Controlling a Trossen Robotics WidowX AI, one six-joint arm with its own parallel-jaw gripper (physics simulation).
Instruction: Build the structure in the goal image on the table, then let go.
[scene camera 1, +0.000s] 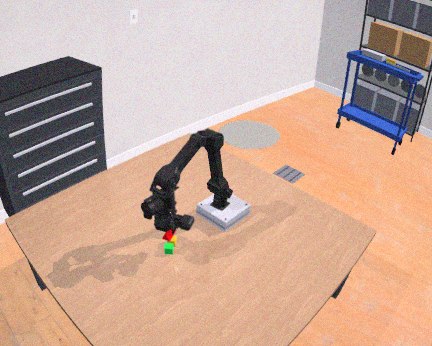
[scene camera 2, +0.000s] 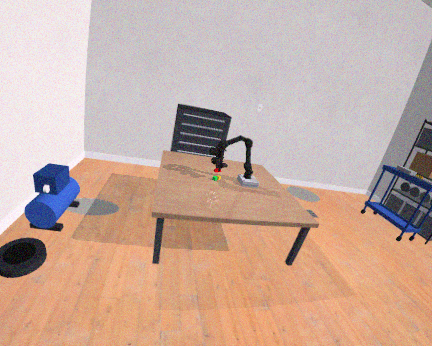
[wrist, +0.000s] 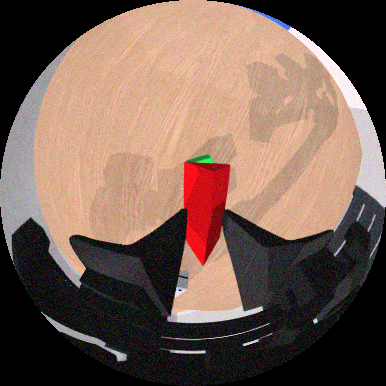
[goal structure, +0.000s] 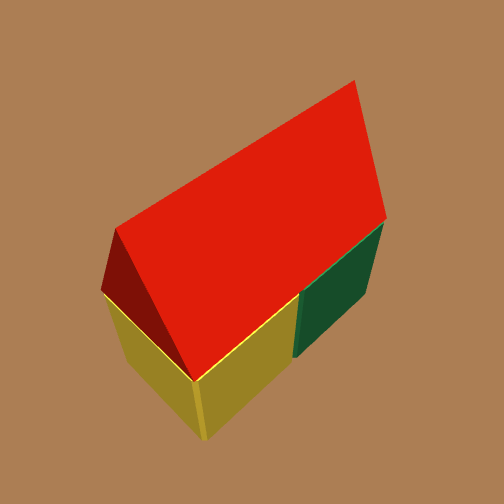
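Pixels of known places: gripper, between the fingertips: (scene camera 1: 169, 232) (scene camera 2: 217, 170) (wrist: 204, 213); arm's base, origin of its link: (scene camera 1: 220, 204) (scene camera 2: 247, 177).
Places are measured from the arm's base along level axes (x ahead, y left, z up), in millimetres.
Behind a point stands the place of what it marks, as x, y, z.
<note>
My gripper (scene camera 1: 170, 231) {314, -21, 36} (scene camera 2: 217, 168) {314, -21, 36} (wrist: 204, 213) {314, -21, 36} is shut on a red block (scene camera 1: 168, 235) {340, -5, 50} (scene camera 2: 217, 170) {326, -5, 47} (wrist: 204, 200) {336, -11, 59}, an angular piece with slanted faces. It holds the block above the table, over the yellow and green blocks. A green cube (scene camera 1: 169, 248) {337, -6, -24} (scene camera 2: 215, 178) {329, -1, -34} (wrist: 203, 160) {345, -14, -23} stands on the table (scene camera 1: 280, 280) {193, 421, -55} (scene camera 2: 190, 202) {646, 403, -56} (wrist: 135, 75) {448, 125, -56}; in the wrist view it is mostly hidden behind the red block. A yellow block (scene camera 1: 173, 241) {294, -21, -25} (scene camera 2: 219, 178) {281, -18, -39} is right beside the green cube, on the side toward the arm's base. The yellow block is hidden in the wrist view.
The arm's pale base plate (scene camera 1: 223, 212) {37, 43, -1} (scene camera 2: 248, 180) {17, 66, 0} stands on the table to the right of the blocks. A dark drawer cabinet (scene camera 1: 55, 130) (scene camera 2: 202, 131) stands behind the table. A blue cart (scene camera 1: 370, 122) (scene camera 2: 395, 216) and a blue compressor (scene camera 2: 52, 200) stand on the floor away from the table.
</note>
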